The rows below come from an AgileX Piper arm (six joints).
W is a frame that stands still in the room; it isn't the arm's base.
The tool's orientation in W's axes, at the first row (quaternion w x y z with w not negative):
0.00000, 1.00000, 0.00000, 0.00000
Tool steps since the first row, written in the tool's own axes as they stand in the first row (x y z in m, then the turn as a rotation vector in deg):
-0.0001, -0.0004, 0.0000, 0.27, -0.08, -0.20
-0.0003, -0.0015, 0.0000, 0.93, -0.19, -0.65
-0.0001, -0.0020, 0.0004, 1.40, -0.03, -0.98
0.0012, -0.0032, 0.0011, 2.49, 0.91, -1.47
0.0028, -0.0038, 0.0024, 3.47, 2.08, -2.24
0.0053, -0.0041, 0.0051, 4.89, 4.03, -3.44
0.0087, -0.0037, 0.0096, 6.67, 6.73, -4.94
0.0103, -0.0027, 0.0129, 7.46, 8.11, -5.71
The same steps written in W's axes. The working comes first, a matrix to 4 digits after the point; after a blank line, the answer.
The tool's axes in the first row as the columns of a matrix, in W's axes (used below as rounded here):
1.0000, 0.0000, 0.0000
0.0000, -1.0000, 0.0000
0.0000, 0.0000, -1.0000

-0.0001, 0.0004, 0.0000, 0.27, 0.08, 0.20
-0.0003, 0.0015, 0.0000, 0.93, 0.19, 0.65
-0.0001, 0.0020, -0.0004, 1.40, 0.03, 0.98
0.0012, 0.0032, -0.0011, 2.49, -0.91, 1.47
0.0028, 0.0038, -0.0024, 3.47, -2.08, 2.24
0.0053, 0.0041, -0.0051, 4.89, -4.03, 3.44
0.0087, 0.0037, -0.0096, 6.67, -6.73, 4.94
0.0103, 0.0027, -0.0129, 7.46, -8.11, 5.71

